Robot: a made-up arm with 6 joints. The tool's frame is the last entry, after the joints. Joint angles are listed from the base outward. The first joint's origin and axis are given. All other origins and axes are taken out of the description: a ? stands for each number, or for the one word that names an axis. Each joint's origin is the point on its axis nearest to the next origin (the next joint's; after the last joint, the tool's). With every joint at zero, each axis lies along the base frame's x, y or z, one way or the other. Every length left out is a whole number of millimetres.
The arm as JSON. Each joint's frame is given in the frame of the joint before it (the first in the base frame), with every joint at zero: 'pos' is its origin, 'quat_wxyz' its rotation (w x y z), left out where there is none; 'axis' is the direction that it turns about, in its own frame. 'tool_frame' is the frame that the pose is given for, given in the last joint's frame.
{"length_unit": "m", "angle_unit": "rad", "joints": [
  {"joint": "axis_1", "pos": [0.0, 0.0, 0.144], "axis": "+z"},
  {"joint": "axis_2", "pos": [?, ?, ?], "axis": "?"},
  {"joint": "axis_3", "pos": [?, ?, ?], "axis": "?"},
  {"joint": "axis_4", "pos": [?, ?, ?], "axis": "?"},
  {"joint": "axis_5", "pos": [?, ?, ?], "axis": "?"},
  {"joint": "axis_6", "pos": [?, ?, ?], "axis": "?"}
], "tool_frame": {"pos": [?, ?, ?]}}
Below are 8 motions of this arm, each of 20 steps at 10 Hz.
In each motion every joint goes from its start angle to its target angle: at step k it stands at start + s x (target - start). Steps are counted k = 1, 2, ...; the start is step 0. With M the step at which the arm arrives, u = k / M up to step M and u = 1 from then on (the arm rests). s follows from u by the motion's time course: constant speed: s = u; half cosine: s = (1 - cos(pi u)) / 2; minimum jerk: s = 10 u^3 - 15 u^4 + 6 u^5.
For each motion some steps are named. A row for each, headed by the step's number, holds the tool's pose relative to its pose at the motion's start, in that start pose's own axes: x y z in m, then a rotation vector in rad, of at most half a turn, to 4 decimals.
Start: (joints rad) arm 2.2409 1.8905 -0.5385 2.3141 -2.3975 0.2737
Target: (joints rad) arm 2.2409 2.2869 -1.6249 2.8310 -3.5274 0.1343
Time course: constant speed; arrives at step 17
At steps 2, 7, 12, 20:
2: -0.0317 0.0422 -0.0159 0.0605 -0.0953 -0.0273
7: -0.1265 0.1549 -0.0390 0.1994 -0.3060 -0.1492
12: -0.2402 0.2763 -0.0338 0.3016 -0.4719 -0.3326
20: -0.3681 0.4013 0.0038 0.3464 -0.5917 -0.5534

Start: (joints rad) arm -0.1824 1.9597 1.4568 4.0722 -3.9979 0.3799
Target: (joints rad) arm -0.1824 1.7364 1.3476 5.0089 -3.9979 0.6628
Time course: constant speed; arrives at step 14
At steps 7, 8, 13, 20:
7: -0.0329 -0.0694 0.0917 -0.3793 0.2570 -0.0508
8: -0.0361 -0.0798 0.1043 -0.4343 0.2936 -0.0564
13: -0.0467 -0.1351 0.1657 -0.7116 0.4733 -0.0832
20: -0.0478 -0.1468 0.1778 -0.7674 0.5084 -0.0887

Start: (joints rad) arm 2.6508 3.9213 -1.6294 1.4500 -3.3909 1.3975
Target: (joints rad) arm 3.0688 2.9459 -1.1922 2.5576 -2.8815 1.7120
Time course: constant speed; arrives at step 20
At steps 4, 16, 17, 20:
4: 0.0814 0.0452 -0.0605 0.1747 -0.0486 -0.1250
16: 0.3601 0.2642 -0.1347 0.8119 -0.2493 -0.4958
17: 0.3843 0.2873 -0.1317 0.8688 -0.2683 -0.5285
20: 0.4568 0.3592 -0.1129 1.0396 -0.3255 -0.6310

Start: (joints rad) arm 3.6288 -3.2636 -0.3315 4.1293 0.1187 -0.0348
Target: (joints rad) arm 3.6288 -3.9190 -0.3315 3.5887 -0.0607 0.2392
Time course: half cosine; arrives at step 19
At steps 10, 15, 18, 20:
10: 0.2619 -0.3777 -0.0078 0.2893 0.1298 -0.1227
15: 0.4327 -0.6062 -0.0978 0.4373 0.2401 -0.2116
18: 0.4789 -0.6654 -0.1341 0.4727 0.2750 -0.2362
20: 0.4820 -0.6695 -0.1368 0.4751 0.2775 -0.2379

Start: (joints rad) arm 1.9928 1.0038 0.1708 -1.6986 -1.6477 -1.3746
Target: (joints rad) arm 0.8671 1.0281 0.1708 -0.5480 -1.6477 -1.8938
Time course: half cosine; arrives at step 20
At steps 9, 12, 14, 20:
9: -0.0299 -0.1008 -0.5172 -0.4126 0.3304 -0.2770
12: -0.0237 -0.2591 -0.7712 -0.6632 0.4536 -0.5092
14: -0.0122 -0.3850 -0.9014 -0.8135 0.5035 -0.6724
20: 0.0149 -0.6065 -1.0539 -1.0273 0.5426 -0.9440

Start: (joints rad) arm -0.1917 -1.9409 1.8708 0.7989 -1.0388 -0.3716
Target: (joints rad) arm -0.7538 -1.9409 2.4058 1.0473 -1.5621 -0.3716
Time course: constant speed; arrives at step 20
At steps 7, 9, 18, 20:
7: 0.0852 -0.0540 -0.1413 -0.0139 -0.0720 -0.1756
9: 0.1033 -0.0797 -0.1771 -0.0187 -0.1008 -0.2297
18: 0.1417 -0.2351 -0.3049 -0.0503 -0.2794 -0.4870
20: 0.1397 -0.2753 -0.3253 -0.0604 -0.3303 -0.5457

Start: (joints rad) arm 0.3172 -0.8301 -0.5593 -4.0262 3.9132 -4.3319
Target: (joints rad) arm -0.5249 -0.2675 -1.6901 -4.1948 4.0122 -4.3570
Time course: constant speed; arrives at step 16
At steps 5, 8, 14, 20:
5: -0.0098 0.2569 -0.1254 0.3477 -0.0629 0.0312
8: 0.0017 0.4250 -0.1561 0.5504 -0.1175 0.0360
14: 0.0719 0.7492 -0.1176 0.9346 -0.2642 0.0121
20: 0.1099 0.8438 -0.0788 1.0545 -0.3239 -0.0064

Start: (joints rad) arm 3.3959 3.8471 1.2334 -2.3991 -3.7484 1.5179
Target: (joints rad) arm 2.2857 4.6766 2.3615 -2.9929 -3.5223 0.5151
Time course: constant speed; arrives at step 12
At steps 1, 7, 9, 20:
1: 0.0317 -0.1229 -0.1066 -0.1499 -0.1017 -0.0342
7: 0.4174 -0.8623 -0.1787 -0.7493 -0.9530 0.0827
9: 0.5812 -0.9692 -0.0261 -0.8008 -1.2810 0.2307
20: 0.7614 -0.9342 0.2589 -0.7138 -1.7575 0.5250

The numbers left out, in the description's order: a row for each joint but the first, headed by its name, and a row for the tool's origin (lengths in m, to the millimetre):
axis_2: xyz 0.0 0.028 0.0, axis +y
axis_3: xyz 0.0 0.0 0.391, axis +y
axis_4: xyz 0.0 0.0 0.85, axis +z
axis_5: xyz 0.0 0.0 0.0, axis +y
axis_6: xyz 0.0 0.0 0.089, axis +z
tool: xyz 0.0 0.0 0.0

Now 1 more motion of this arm.
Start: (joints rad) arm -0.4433 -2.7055 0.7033 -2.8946 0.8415 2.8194
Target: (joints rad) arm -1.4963 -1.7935 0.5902 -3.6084 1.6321 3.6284
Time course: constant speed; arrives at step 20
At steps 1, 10, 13, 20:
1: 0.0299 0.0533 -0.0377 -0.0373 -0.0008 0.0597
10: 0.0859 0.5498 -0.5083 -0.4454 -0.0134 0.7038
13: 0.0192 0.6819 -0.7066 -0.6031 -0.0143 0.9631
20: -0.2526 0.8293 -1.1998 -0.9985 0.0071 1.6461

